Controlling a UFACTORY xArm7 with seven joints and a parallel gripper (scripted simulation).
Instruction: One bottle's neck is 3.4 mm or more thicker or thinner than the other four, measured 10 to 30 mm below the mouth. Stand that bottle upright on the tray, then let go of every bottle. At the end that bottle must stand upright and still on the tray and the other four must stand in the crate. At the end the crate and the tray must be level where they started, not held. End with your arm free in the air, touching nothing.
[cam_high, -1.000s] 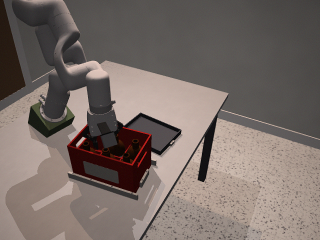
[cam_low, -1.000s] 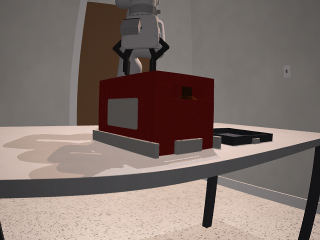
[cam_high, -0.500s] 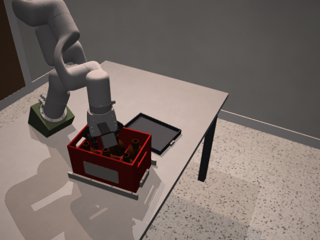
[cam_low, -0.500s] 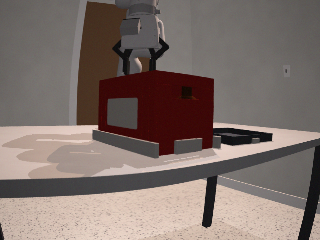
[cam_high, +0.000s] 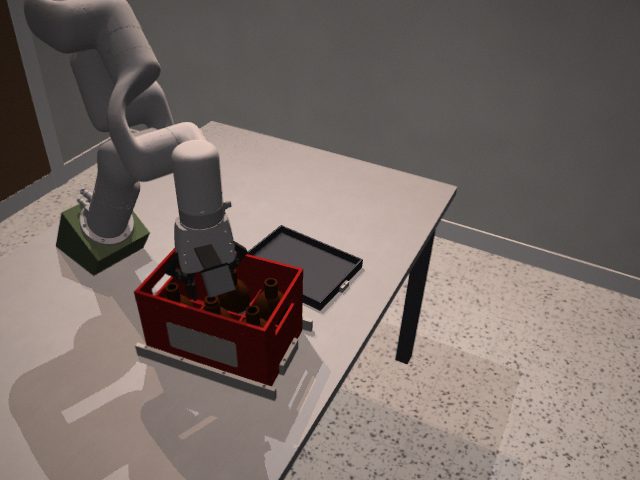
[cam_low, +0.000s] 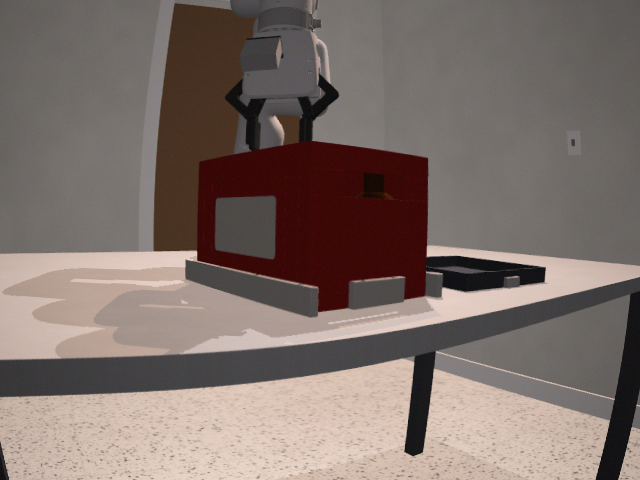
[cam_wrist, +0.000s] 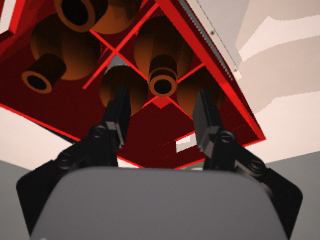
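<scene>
The red crate lies 40 mm to the left of my hand and 110 mm below it. The rest, counted from my hand: black tray: 40 mm ahead, 330 mm to the left, 190 mm below.
</scene>
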